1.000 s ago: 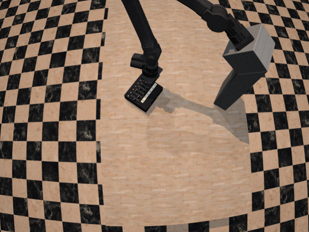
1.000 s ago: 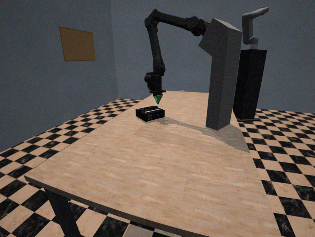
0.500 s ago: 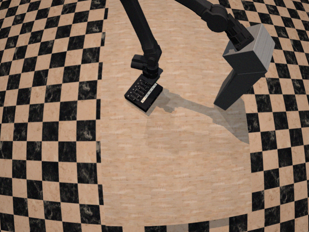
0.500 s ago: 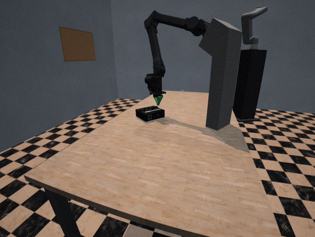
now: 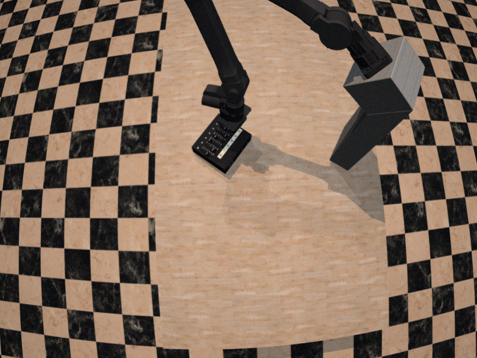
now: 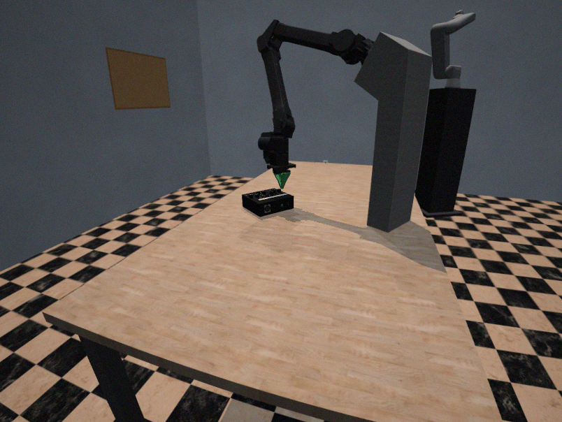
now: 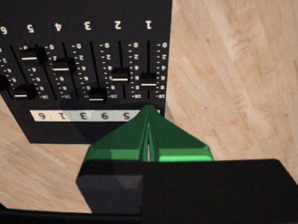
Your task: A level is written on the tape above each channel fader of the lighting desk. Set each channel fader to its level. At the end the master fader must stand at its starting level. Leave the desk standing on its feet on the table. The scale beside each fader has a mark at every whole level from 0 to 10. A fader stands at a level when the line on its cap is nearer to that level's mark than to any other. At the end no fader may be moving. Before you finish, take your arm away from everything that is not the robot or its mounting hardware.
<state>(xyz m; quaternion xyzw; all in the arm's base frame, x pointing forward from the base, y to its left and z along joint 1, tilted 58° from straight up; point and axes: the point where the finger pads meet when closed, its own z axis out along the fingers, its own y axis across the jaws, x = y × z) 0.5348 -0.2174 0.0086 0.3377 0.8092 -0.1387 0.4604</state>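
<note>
The channel 2 fader cap is 30 mm ahead of my hand, 10 mm to the right of it and 20 mm below it. Round my hand: channel 3 fader cap 40 mm ahead, 10 mm to the left, 20 mm below; channel 4 fader cap 70 mm ahead, 20 mm below; channel 5 fader cap 100 mm ahead, 20 mm below.
</note>
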